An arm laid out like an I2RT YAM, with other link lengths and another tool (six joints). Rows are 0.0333 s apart.
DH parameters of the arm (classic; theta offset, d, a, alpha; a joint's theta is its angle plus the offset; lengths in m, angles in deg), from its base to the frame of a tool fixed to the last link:
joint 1: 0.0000 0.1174 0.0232 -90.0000
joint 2: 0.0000 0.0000 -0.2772 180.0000
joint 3: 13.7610 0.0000 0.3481 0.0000
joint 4: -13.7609 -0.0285 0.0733 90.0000
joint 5: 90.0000 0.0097 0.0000 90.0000
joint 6: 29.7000 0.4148 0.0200 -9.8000
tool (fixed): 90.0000 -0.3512 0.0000 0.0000
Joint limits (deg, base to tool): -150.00..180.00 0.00..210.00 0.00..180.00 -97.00..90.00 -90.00..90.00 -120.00..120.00
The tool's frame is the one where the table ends.
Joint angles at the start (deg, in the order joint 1, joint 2, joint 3, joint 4, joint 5, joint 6): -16.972, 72.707, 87.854, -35.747, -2.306, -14.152
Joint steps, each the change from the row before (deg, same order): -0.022, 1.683, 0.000, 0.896, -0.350, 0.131; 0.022, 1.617, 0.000, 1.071, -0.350, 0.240; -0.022, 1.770, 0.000, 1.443, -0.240, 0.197; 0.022, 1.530, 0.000, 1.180, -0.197, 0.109; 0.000, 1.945, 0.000, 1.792, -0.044, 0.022; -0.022, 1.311, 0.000, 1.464, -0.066, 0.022; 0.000, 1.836, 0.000, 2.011, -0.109, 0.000; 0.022, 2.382, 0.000, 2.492, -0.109, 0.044; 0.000, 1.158, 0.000, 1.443, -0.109, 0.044; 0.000, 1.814, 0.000, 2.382, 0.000, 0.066
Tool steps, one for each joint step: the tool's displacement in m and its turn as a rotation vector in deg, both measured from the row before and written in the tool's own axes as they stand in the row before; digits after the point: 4 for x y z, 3 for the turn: 0.0010, -0.0015, 0.0153, -0.134, 0.846, 0.152; 0.0008, -0.0012, 0.0146, -0.249, 0.626, 0.220; 0.0004, -0.0017, 0.0155, -0.157, 0.374, 0.199; 0.0008, -0.0013, 0.0135, -0.130, 0.397, 0.100; 0.0006, -0.0020, 0.0166, -0.005, 0.159, 0.031; 0.0001, -0.0014, 0.0109, -0.089, -0.134, 0.006; 0.0007, -0.0018, 0.0153, -0.149, -0.137, -0.037; 0.0020, -0.0026, 0.0199, -0.157, -0.069, 0.002; 0.0008, -0.0012, 0.0094, -0.186, -0.242, -0.007; 0.0013, -0.0021, 0.0143, -0.162, -0.544, 0.000
